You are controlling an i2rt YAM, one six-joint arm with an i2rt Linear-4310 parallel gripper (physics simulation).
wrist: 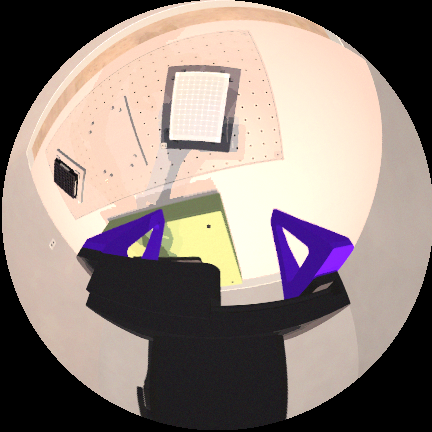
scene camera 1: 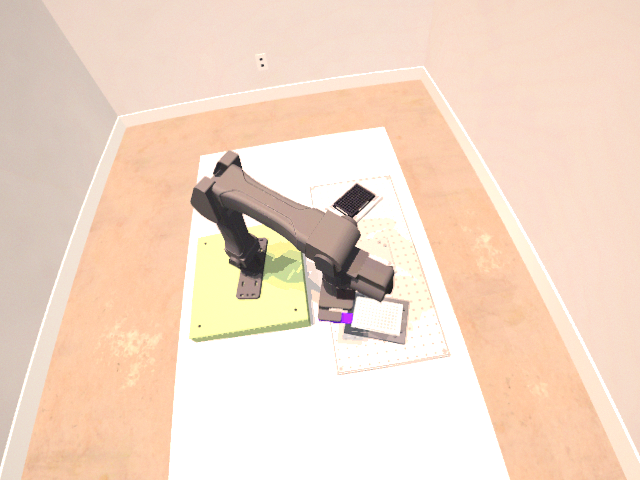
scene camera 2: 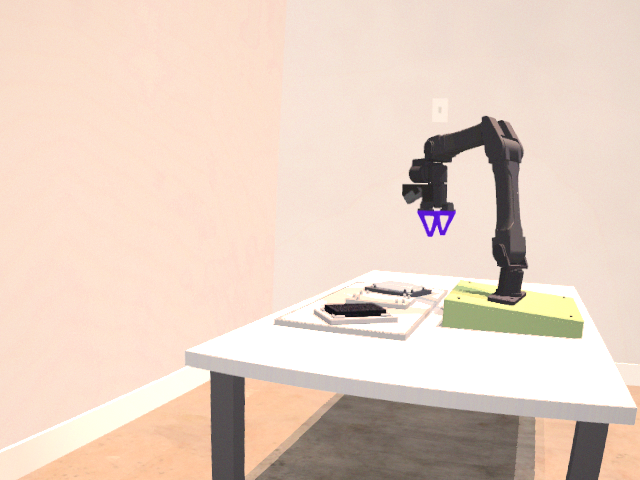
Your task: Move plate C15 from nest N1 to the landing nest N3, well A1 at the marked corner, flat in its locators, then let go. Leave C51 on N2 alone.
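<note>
A white plate (scene camera 1: pixel 378 316) (scene camera 2: pixel 400 285) (wrist: pixel 198 106) lies in a dark grey nest (scene camera 1: pixel 406 320) (wrist: pixel 235 95). A black plate (scene camera 1: pixel 354 200) (scene camera 2: pixel 355 309) (wrist: pixel 66 177) sits on a light nest (scene camera 1: pixel 369 208) (scene camera 2: pixel 361 319) at the board's other end. Between them is a light nest (scene camera 2: pixel 379 301) (wrist: pixel 112 142) with small locators and no plate, partly hidden by the arm in scene camera 1. No plate or nest labels are readable. My gripper (scene camera 2: pixel 436 235) (wrist: pixel 217 214) is open and empty, high above the table. In the wrist view the white plate lies beyond the purple fingertips.
The nests stand on a perforated board (scene camera 1: pixel 356 365) (scene camera 2: pixel 341 332) (wrist: pixel 262 125) on the white table (scene camera 1: pixel 310 423) (scene camera 2: pixel 465 366). The arm's base stands on a yellow-green block (scene camera 1: pixel 248 320) (scene camera 2: pixel 511 321) (wrist: pixel 220 240) beside the board. Walls surround the table.
</note>
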